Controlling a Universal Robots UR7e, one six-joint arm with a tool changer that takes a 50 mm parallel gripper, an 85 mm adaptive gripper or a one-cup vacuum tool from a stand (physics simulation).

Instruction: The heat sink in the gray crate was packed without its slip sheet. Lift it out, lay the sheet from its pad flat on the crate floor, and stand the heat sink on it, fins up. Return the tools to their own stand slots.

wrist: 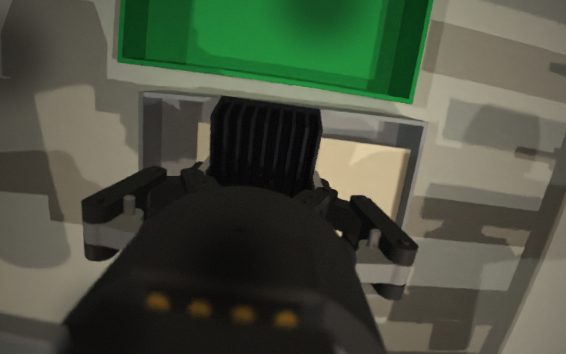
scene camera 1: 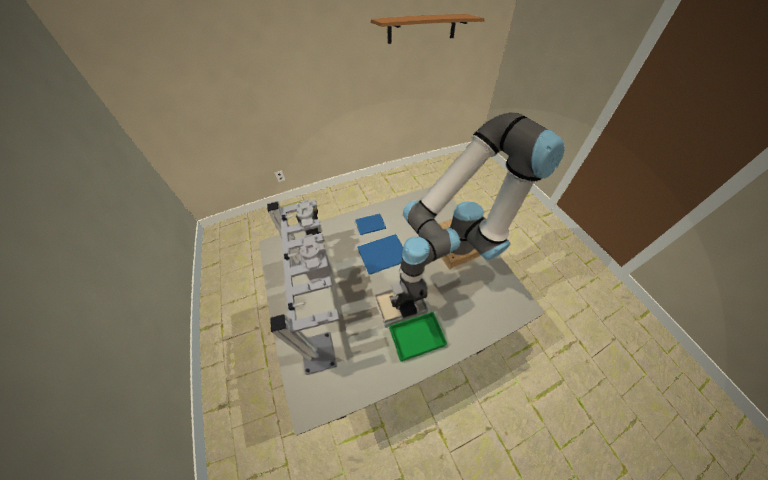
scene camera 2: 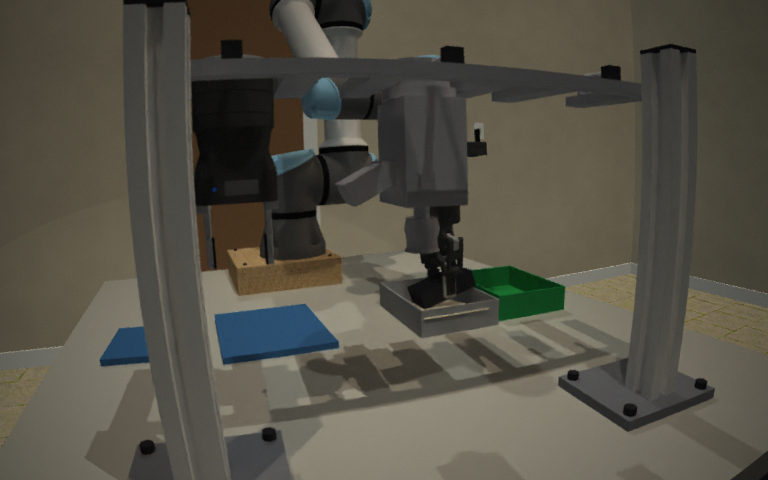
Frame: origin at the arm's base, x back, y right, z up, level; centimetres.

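Seen in the pictures: arm's base, origin of the base link: (scene camera 2: 293, 253).
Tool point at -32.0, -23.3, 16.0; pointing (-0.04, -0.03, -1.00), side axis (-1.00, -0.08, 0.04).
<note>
Offsets run from my tool point to a thing's middle, as dx, dy, dz. "*": to the spot under its first point.
The black finned heat sink {-0.7, -0.5, -17.4} (scene camera 1: 407, 309) (scene camera 2: 421, 292) (wrist: 265, 142) is inside the gray crate {-2.2, +1.0, -19.8} (scene camera 1: 394, 322) (scene camera 2: 464, 322) (wrist: 152, 130), fins up; in scene camera 2 it looks tilted. My gripper (scene camera 1: 404, 302) (wrist: 261, 176), the adaptive one, is shut on the heat sink, with a finger at each side. The beige slip sheet {-3.9, +1.7, -20.2} (scene camera 1: 388, 307) (wrist: 367, 162) lies in the crate, under and beside the heat sink, and looks flat. A pale strip shows along the crate's near wall in scene camera 2. Whether the heat sink's base touches the sheet is hidden.
The green tray {+0.7, -13.6, -19.8} (scene camera 1: 419, 337) (scene camera 2: 532, 305) (wrist: 290, 45) stands close beside the crate. A large blue pad {* -5.1, +28.3, -20.9} (scene camera 1: 380, 254) (scene camera 2: 271, 333) and a small blue pad {* -6.3, +48.2, -20.9} (scene camera 1: 370, 224) (scene camera 2: 124, 345) lie beyond. The tool stand (scene camera 1: 288, 283) (scene camera 2: 659, 226) holds two tools.
</note>
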